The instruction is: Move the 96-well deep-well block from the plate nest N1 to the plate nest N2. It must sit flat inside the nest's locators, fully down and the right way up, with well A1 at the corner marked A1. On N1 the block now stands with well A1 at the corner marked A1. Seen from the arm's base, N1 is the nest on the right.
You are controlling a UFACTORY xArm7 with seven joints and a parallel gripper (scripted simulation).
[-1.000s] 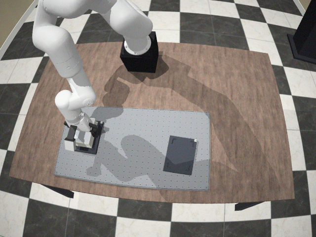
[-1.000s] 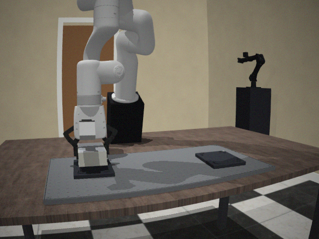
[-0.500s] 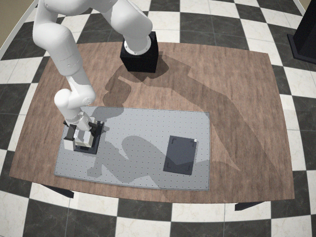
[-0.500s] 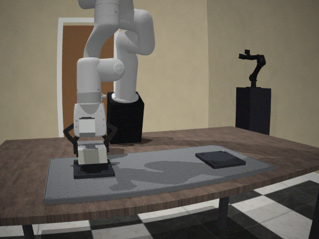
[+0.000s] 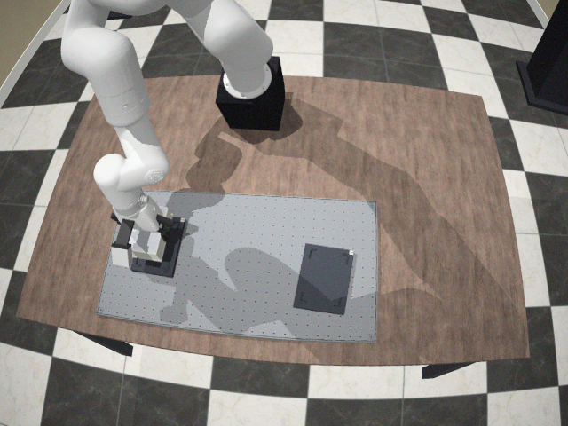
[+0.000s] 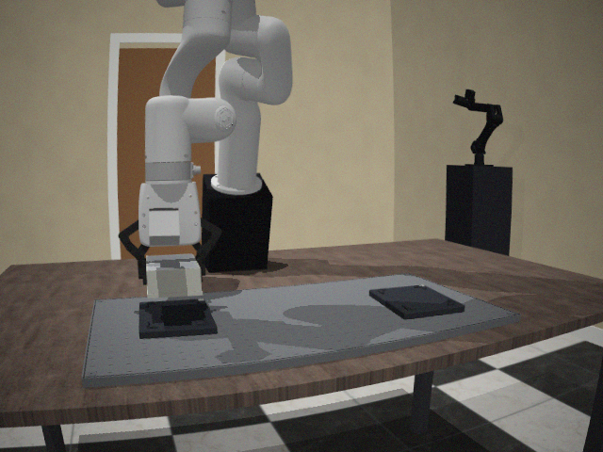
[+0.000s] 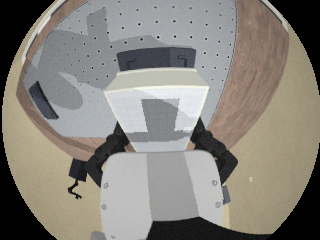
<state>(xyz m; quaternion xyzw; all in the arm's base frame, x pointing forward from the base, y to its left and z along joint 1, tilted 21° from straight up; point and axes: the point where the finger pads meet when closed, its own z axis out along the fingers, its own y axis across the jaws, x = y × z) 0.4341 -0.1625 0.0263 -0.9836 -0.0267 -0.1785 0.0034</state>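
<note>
Right now the plate nest N2 is 430 mm to the left of my hand, 70 mm below it and 10 mm ahead of it. Round my hand: 96-well deep-well block: right at my hand; plate nest N1: 70 mm below.
</note>
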